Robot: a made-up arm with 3 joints. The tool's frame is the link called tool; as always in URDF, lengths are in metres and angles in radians.
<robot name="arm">
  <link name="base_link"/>
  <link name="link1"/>
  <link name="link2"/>
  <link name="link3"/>
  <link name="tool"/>
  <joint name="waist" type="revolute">
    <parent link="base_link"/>
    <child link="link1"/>
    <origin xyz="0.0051 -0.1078 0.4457" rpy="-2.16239 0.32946 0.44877"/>
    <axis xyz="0 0 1"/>
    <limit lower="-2.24" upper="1.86" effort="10" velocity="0.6"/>
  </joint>
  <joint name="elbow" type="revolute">
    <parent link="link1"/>
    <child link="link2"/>
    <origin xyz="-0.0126 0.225 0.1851" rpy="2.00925 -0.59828 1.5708"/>
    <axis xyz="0 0 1"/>
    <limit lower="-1.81" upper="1.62" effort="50" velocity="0.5"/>
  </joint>
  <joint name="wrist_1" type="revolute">
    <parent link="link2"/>
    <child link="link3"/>
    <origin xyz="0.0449 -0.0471 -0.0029" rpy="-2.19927 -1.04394 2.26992"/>
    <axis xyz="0 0 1"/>
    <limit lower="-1.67" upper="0.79" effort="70" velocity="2.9"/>
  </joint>
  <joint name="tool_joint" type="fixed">
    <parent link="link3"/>
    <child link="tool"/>
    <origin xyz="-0.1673 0.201 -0.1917" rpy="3.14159 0 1.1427"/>
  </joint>
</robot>
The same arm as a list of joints. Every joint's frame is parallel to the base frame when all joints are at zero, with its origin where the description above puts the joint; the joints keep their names.
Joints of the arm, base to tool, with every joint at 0 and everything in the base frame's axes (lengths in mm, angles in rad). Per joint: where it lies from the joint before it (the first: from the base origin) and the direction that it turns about. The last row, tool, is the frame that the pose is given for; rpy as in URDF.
waist: axis -0.522688 0.669584 -0.527688 offset 5.1 -107.8 445.7
elbow: axis 0.955242 -0.0112 -0.295613 offset -107.5 -20.5 -270.3
wrist_1: axis 0 0 1 offset -14.6 -52.7 -35.4
tool: offset -235.6 113.4 -191.7 rpy -3.1416 0 1.5708
Joint limits (rad, base to tool): -2.24..1.86 -1.81..1.62 -1.67..0.79

